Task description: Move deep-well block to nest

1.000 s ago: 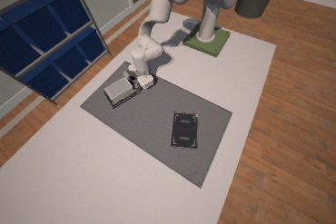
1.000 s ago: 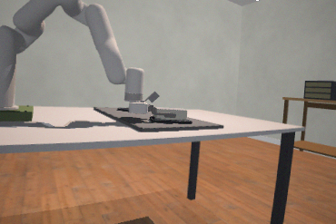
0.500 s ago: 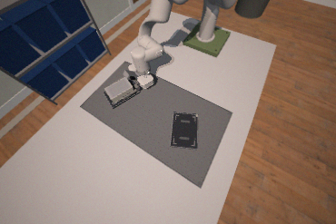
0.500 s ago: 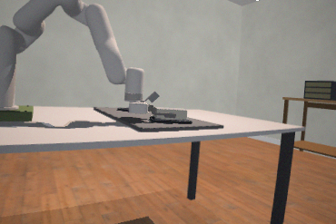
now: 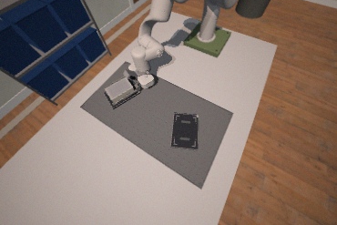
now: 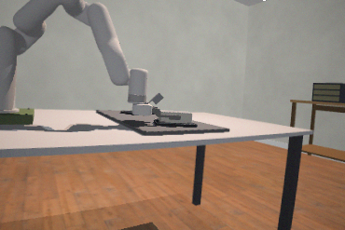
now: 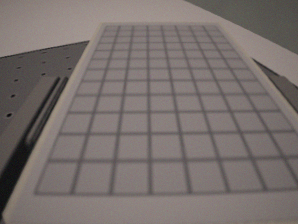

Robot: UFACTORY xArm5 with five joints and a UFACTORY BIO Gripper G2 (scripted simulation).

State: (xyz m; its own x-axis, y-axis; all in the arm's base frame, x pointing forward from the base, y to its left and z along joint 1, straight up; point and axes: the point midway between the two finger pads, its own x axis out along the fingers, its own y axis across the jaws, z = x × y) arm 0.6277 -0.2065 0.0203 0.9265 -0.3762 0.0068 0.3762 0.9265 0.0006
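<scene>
Right now the white 96-well deep-well block is 1 cm ahead of my hand. Also, from my hand: grey perforated mat 20 cm to the left, 4 cm below.
</scene>
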